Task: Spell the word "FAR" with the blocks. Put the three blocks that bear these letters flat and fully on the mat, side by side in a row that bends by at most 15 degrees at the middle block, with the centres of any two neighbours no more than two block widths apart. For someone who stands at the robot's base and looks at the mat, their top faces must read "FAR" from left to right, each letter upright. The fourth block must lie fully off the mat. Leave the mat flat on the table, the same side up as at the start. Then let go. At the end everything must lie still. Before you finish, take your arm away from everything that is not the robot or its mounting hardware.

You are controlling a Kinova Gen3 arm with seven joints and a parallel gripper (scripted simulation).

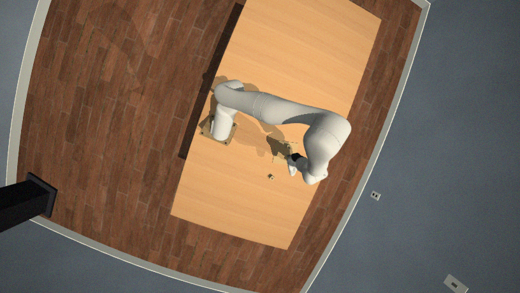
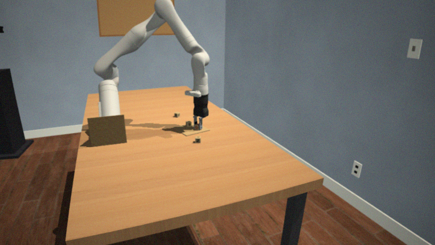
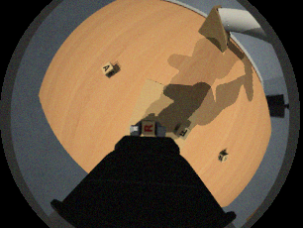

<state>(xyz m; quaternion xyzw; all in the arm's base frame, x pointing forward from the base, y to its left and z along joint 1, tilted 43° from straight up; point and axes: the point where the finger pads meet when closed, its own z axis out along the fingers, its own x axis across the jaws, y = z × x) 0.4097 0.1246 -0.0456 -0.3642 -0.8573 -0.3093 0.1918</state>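
The tan mat is 30 mm behind my hand, 20 mm to the left of it and 20 mm below it.
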